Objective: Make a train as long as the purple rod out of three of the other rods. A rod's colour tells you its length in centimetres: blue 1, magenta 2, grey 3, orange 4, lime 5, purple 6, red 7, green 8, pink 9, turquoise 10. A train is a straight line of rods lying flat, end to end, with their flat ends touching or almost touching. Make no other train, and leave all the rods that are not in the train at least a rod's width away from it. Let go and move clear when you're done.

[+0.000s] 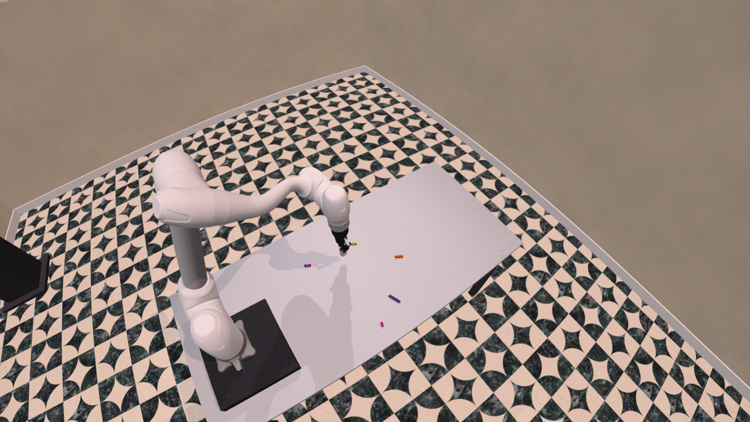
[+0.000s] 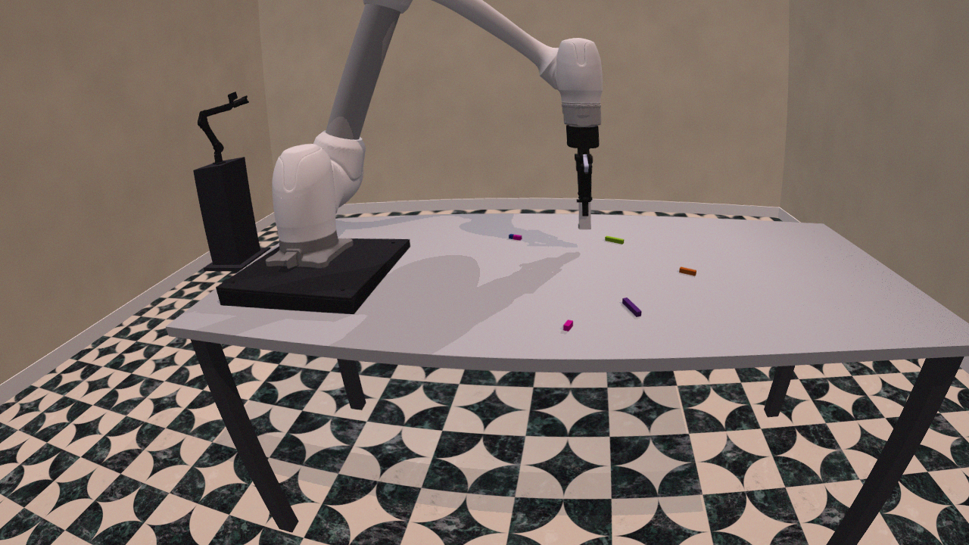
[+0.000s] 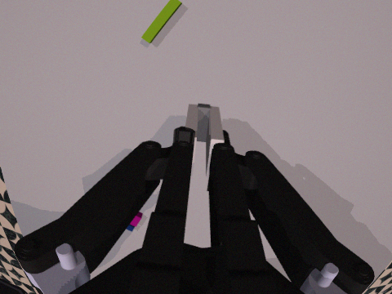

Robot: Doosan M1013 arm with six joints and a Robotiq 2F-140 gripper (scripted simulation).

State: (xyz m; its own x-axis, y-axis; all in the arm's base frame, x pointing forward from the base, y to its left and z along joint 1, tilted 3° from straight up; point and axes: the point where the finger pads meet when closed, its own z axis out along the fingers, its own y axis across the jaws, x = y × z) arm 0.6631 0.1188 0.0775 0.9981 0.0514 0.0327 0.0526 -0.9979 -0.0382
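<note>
My hand is 190 mm past the small blue rod, 70 mm to the right of it and 80 mm above it. Also, from my hand: grey rod 30 mm below; lime rod 80 mm ahead, 50 mm to the left, 80 mm below; orange rod 230 mm ahead, 150 mm to the right, 80 mm below.
</note>
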